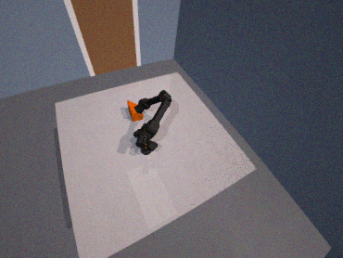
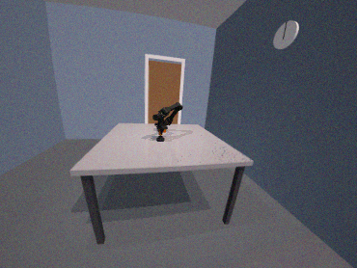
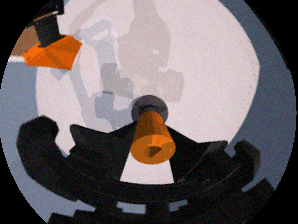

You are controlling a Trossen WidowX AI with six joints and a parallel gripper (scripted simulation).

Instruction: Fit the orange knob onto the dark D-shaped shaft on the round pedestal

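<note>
Now: the orange knob 2 cm above my gripper tip. From my gripper tip the other things lie so: dark round pedestal (4 cm below).
</note>
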